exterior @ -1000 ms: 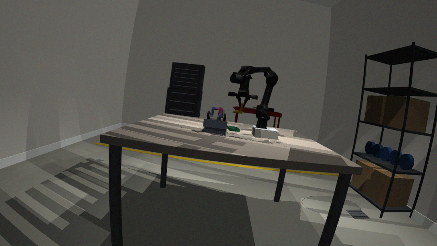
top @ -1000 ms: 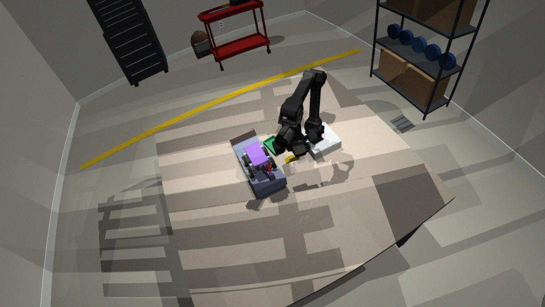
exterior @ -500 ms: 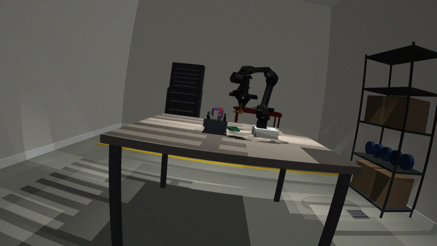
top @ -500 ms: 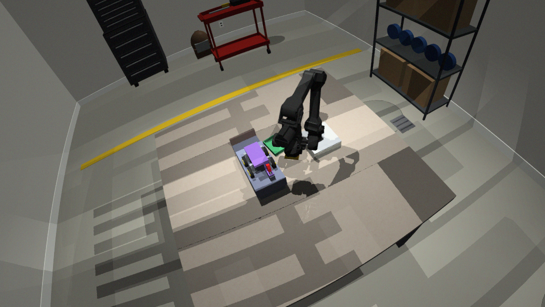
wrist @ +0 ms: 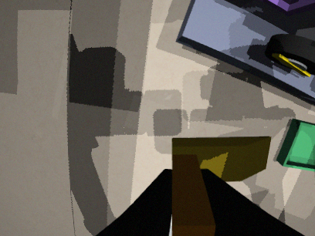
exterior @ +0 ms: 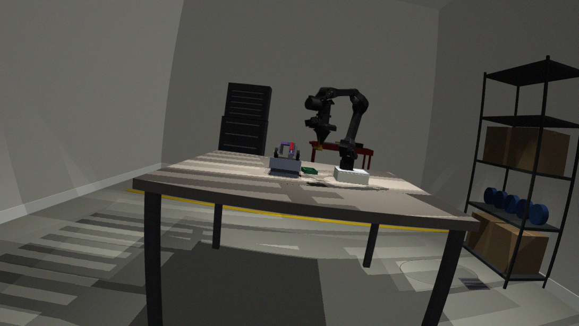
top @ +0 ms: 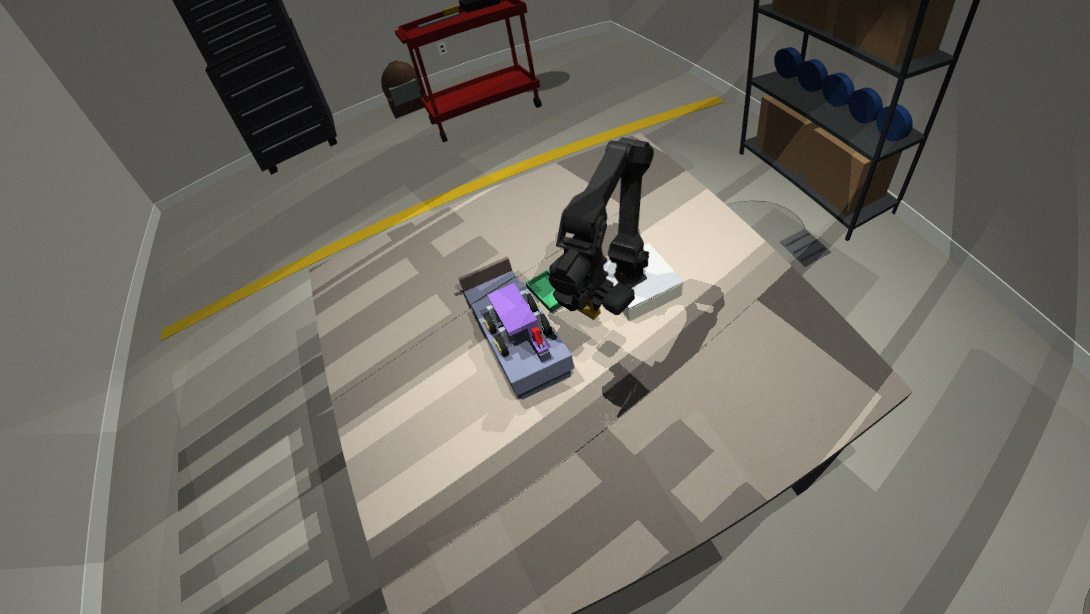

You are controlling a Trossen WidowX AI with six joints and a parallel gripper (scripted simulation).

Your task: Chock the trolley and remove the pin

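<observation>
My gripper tip is now 1 cm short of the yellow chock, 2 cm to the left of it and 1 cm above it. From my gripper tip the other things lie so: red-headed stop pin (13 cm ahead, 2 cm to the right, 5 cm below); then purple trolley (14 cm ahead, 12 cm to the right, 6 cm below); then green tray (24 cm to the right, 18 cm below).
</observation>
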